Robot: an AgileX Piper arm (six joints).
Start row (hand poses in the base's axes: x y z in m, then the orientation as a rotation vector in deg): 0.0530, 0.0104, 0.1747, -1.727, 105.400, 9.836
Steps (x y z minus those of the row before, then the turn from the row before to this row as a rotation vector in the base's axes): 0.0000, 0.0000, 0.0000, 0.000, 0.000, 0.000; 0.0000, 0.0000, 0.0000, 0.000, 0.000, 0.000; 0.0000, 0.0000, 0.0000, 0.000, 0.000, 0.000; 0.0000, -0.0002, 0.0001, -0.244, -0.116, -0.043; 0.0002, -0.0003, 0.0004, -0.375, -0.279, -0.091; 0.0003, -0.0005, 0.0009, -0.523, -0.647, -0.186; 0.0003, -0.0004, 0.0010, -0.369, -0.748, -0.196; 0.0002, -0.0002, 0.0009, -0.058, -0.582, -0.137; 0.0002, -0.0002, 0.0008, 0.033, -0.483, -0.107; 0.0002, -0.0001, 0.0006, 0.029, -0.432, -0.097; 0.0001, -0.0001, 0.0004, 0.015, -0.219, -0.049; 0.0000, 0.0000, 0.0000, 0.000, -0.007, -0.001; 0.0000, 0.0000, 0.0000, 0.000, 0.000, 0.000; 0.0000, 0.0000, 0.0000, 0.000, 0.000, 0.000; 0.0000, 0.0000, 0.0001, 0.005, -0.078, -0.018; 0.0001, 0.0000, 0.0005, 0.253, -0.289, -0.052; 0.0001, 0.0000, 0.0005, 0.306, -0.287, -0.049; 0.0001, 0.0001, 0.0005, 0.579, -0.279, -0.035; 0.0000, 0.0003, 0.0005, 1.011, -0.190, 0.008
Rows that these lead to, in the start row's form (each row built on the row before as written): 0.0530, 0.0104, 0.1747, -1.727, 105.400, 9.836; 0.0530, 0.0104, 0.1747, -1.727, 105.400, 9.836; 0.0530, 0.0104, 0.1747, -1.727, 105.400, 9.836; 0.0530, 0.0102, 0.1748, -1.867, 105.306, 9.577; 0.0532, 0.0099, 0.1752, -2.067, 105.060, 9.157; 0.0535, 0.0094, 0.1761, -2.310, 104.457, 8.520; 0.0538, 0.0090, 0.1771, -2.442, 103.739, 8.013; 0.0540, 0.0088, 0.1780, -2.396, 103.162, 7.838; 0.0542, 0.0086, 0.1788, -2.306, 102.677, 7.771; 0.0544, 0.0085, 0.1794, -2.225, 102.243, 7.710; 0.0545, 0.0084, 0.1798, -2.184, 102.023, 7.679; 0.0545, 0.0084, 0.1798, -2.184, 102.016, 7.678; 0.0545, 0.0084, 0.1798, -2.184, 102.016, 7.678; 0.0545, 0.0084, 0.1798, -2.184, 102.016, 7.678; 0.0545, 0.0084, 0.1799, -2.169, 101.938, 7.666; 0.0546, 0.0084, 0.1804, -1.958, 101.631, 7.842; 0.0547, 0.0084, 0.1809, -1.712, 101.321, 8.067; 0.0548, 0.0085, 0.1814, -1.281, 100.998, 8.543; 0.0548, 0.0088, 0.1819, -0.569, 100.727, 9.432
